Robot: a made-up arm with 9 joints. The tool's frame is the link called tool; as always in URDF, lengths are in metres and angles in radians. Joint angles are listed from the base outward. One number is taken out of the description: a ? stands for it. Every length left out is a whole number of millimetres.
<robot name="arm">
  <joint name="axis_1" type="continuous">
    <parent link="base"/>
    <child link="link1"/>
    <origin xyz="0 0.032 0.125" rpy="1.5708 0 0"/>
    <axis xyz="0 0 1"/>
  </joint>
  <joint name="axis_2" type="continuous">
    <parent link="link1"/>
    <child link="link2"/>
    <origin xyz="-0.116 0.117 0" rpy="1.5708 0 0"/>
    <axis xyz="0 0 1"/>
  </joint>
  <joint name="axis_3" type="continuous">
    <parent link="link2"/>
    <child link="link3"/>
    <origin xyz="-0.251 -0.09 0" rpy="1.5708 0 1.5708"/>
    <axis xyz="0 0 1"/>
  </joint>
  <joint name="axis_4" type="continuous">
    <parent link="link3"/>
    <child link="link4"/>
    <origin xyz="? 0.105 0" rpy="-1.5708 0 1.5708"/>
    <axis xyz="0 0 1"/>
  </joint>
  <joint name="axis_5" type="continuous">
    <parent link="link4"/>
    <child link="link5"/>
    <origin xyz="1.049 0.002 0" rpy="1.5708 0 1.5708"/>
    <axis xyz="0 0 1"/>
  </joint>
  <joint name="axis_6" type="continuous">
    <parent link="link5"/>
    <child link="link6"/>
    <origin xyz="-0.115 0.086 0" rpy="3.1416 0 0"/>
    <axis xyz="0 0 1"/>
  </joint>
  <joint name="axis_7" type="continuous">
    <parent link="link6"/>
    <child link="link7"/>
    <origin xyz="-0.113 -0.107 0" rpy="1.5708 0 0"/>
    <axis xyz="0 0 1"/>
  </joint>
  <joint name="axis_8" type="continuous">
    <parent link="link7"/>
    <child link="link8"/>
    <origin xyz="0.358 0.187 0" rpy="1.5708 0 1.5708"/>
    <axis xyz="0 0 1"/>
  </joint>
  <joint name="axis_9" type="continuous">
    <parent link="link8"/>
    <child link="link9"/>
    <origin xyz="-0.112 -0.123 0" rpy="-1.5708 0 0"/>
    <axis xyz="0 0 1"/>
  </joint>
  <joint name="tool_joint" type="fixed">
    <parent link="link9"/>
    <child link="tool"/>
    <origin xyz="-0.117 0.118 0" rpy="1.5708 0 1.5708"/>
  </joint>
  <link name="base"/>
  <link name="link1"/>
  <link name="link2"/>
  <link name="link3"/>
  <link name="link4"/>
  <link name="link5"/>
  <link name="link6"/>
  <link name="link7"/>
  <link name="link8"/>
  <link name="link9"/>
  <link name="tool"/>
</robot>
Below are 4 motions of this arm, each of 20 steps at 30 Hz.
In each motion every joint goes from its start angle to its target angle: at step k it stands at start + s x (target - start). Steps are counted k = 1, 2, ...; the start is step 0. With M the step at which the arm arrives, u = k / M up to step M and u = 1 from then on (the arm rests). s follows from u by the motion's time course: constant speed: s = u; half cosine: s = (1 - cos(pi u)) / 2; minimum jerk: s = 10 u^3 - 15 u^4 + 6 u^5.
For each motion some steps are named. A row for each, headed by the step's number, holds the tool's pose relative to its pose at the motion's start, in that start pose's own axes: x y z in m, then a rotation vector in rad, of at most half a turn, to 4 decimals.
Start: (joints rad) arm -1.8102 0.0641 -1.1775 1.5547 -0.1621 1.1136 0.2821 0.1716 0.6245
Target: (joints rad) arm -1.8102 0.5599 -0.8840 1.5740 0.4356 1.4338 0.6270 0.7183 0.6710
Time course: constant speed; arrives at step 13
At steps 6, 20:
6: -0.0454 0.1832 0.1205 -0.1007 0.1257 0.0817
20: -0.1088 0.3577 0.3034 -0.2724 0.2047 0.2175

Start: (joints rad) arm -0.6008 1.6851 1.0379 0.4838 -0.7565 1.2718 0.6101 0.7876 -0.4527
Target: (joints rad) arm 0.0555 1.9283 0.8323 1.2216 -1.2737 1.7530 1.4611 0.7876 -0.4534
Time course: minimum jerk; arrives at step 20
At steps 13, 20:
13: 0.5466 -0.1500 0.5308 -0.4200 -0.3690 0.6056
20: 0.5985 -0.1529 0.7800 -0.7086 -0.4108 0.6874

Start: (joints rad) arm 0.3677 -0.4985 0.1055 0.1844 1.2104 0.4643 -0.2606 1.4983 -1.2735
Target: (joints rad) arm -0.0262 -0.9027 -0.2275 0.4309 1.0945 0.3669 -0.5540 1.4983 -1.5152
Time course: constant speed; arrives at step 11
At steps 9, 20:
9: -0.4694 -0.1898 -0.0169 -0.0359 -0.6468 0.2704
20: -0.5566 -0.2354 -0.0569 -0.0410 -0.7982 0.2975

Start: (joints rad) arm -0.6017 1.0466 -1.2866 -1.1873 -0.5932 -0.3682 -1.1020 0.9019 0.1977
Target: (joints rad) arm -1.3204 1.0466 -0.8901 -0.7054 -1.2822 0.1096 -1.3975 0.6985 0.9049
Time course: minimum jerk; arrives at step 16
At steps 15, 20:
15: -0.3101 -0.2702 0.4770 1.5487 0.6840 1.0094
20: -0.3103 -0.2719 0.4786 1.5520 0.6854 1.0122

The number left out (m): 0.044
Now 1 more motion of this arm.
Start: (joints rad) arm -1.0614 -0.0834 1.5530 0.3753 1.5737 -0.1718 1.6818 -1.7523 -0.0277
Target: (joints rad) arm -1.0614 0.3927 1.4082 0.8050 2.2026 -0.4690 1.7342 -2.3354 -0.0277
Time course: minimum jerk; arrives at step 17
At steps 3, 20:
3: -0.0023 0.0275 -0.0009 0.0646 0.0079 -0.0005
20: -0.0134 0.4415 0.3552 1.5921 0.2270 -0.1575

